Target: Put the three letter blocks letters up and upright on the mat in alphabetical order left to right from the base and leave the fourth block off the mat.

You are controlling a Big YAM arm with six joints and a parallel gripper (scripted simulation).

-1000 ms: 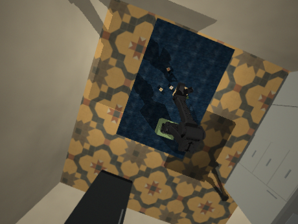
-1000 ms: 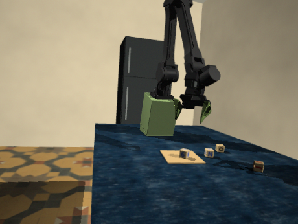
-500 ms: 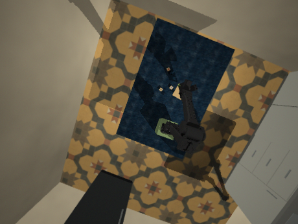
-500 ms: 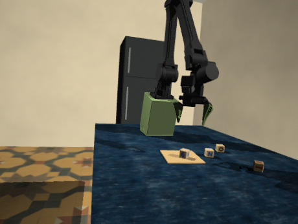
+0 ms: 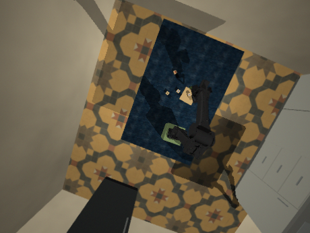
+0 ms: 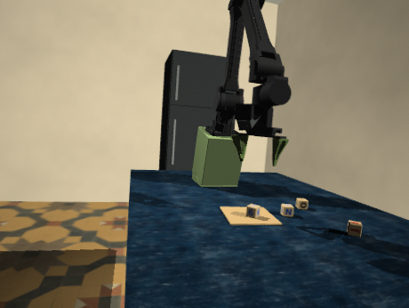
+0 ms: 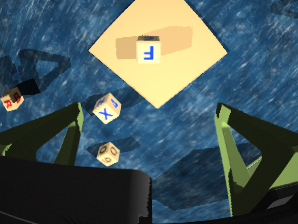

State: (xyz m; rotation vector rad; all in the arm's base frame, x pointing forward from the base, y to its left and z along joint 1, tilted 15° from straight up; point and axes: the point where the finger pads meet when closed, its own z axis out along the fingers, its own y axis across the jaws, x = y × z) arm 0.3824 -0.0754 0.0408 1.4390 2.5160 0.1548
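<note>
My gripper is now 1 cm past the tan mat and 16 cm above it.
</note>
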